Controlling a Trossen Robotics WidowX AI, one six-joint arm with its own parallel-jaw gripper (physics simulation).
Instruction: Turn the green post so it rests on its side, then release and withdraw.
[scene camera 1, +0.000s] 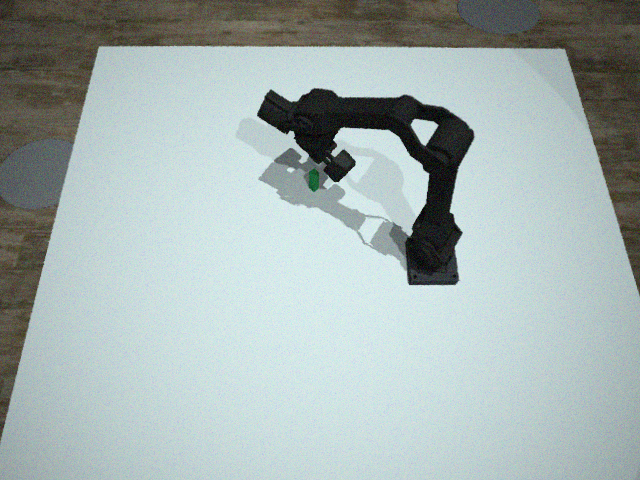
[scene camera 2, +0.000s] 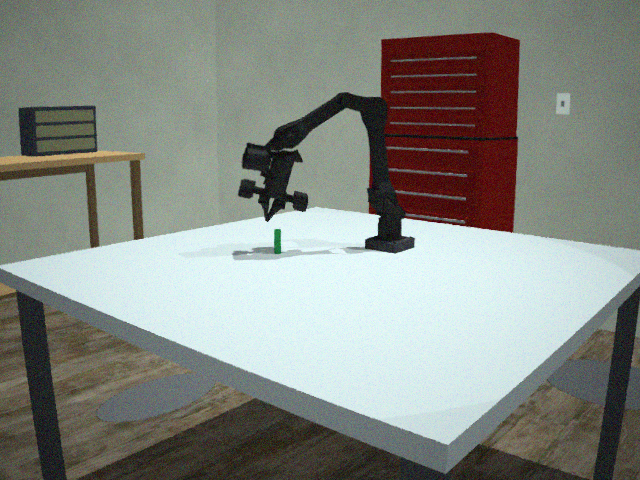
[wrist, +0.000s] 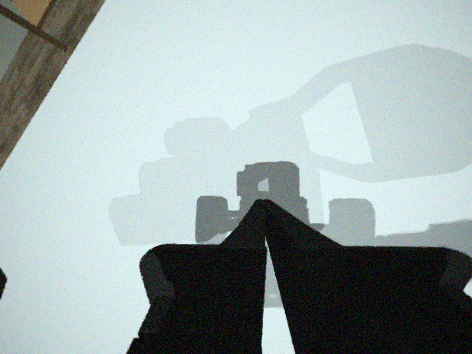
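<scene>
The green post (scene camera 1: 313, 180) (scene camera 2: 277, 241) stands upright on the white table (scene camera 1: 289, 335) (scene camera 2: 361, 310). It does not show in the wrist view. My gripper (scene camera 2: 267, 220) (wrist: 262, 205) is shut, its fingertips touching each other with nothing between them. In scene camera 2 the tips are above the post's top and slightly to its left, apart from it. In scene camera 1 the fingertips are hidden behind or merge with the dark gripper body, just above the post.
The arm's base (scene camera 1: 433, 273) (scene camera 2: 390, 243) stands on the table, to the right of the post. A red drawer cabinet (scene camera 2: 449, 129) and a wooden side table (scene camera 2: 116, 156) with a small drawer box (scene camera 2: 64, 130) stand beyond the table. The arm's shadows fall around the post.
</scene>
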